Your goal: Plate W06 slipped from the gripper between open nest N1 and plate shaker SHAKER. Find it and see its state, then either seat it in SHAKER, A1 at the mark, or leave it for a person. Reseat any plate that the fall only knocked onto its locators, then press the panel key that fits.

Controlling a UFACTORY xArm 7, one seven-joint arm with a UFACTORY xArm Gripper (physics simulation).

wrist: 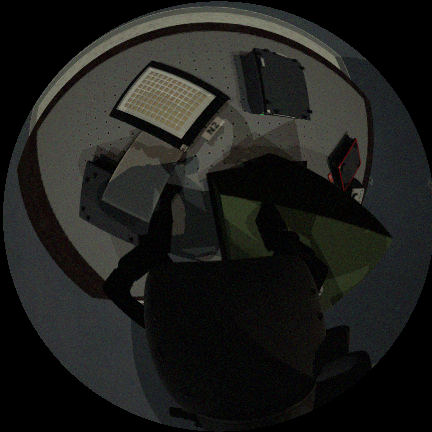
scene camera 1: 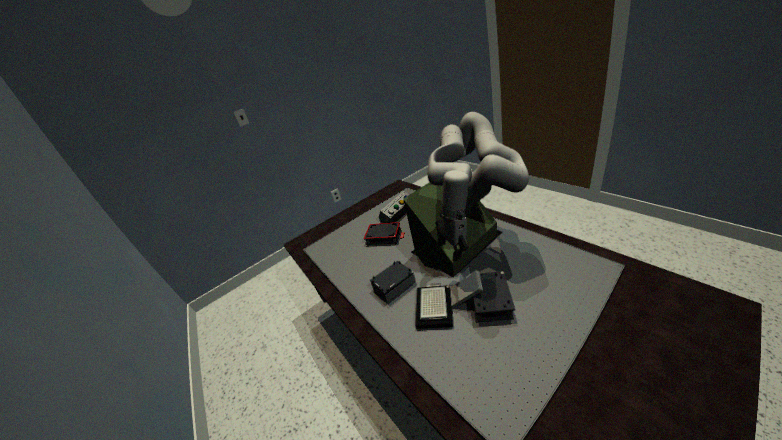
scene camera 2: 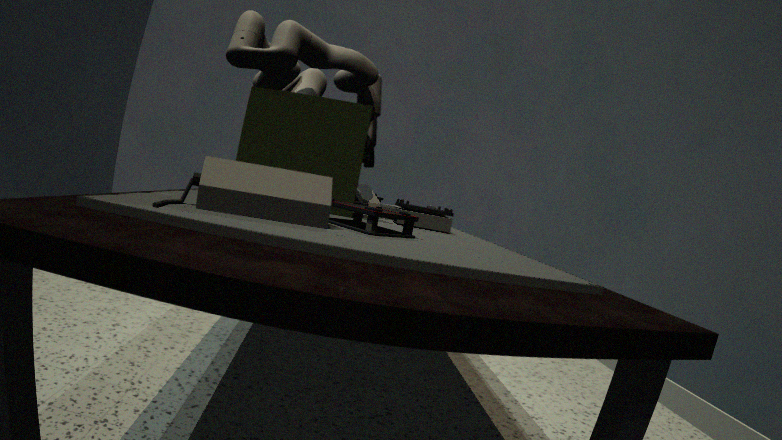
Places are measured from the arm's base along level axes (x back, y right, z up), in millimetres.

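Pixels of known places: gripper, fingertip midpoint: [wrist: 217, 208] [scene camera 1: 448, 252] [scene camera 2: 366, 165]; arm's base, link origin: [scene camera 2: 291, 135].
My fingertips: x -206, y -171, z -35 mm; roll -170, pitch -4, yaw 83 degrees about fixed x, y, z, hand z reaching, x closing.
Observation:
For each thing: its top centre in the pictures, then the offset to it from my fingertips. "spot": a spot on its surface instead. Level surfaces: height alone.
- black nest marked N2, top centre: [wrist: 164, 98] [scene camera 1: 433, 303] dx -132, dy -52, dz -117 mm
- dark block with corner pins, top centre: [wrist: 110, 212] [scene camera 1: 490, 288] dx +30, dy -164, dz -81 mm
- white well plate, top centre: [wrist: 162, 97] [scene camera 1: 433, 301] dx -131, dy -53, dz -107 mm
- dark box with corner pieces, surface spot: [wrist: 285, 85] [scene camera 1: 394, 275] spot: dx -168, dy +136, dz -91 mm
- red-rimmed nest, top centre: [scene camera 2: 367, 204] [wrist: 352, 165] [scene camera 1: 381, 229] dx -42, dy +459, dz -100 mm
- key panel, top centre: [scene camera 2: 268, 166] [scene camera 1: 394, 200] dx +129, dy +585, dz -62 mm
- perforated mat, surface height: dz -145 mm
- dark table, surface height: dz -158 mm
My gripper [scene camera 1: 458, 250] [scene camera 2: 369, 158] [wrist: 217, 208] is open and empty, above the table beside the green pedestal. A pale grey plate-like piece [scene camera 1: 472, 285] [wrist: 137, 185] is tilted between the black nest marked N2 [scene camera 1: 434, 323] [wrist: 218, 100] and a dark block with corner pins [scene camera 1: 493, 298] [wrist: 92, 192]; its label cannot be read. A white well plate [scene camera 1: 434, 302] [wrist: 167, 100] lies in the N2 nest and looks level. A dark box with corner pieces [scene camera 1: 392, 278] [scene camera 2: 434, 220] [wrist: 285, 85] shows a small green light in the wrist view. No SHAKER or N1 label is readable.
The green pedestal [scene camera 1: 423, 205] [scene camera 2: 306, 131] [wrist: 345, 245] carries the arm. A red-rimmed nest [scene camera 1: 382, 232] [scene camera 2: 382, 212] [wrist: 350, 165] stands near the key panel [scene camera 1: 394, 207] [scene camera 2: 265, 186], which has green and yellow keys. The perforated mat [scene camera 1: 524, 355] lies on the dark table [scene camera 1: 667, 355].

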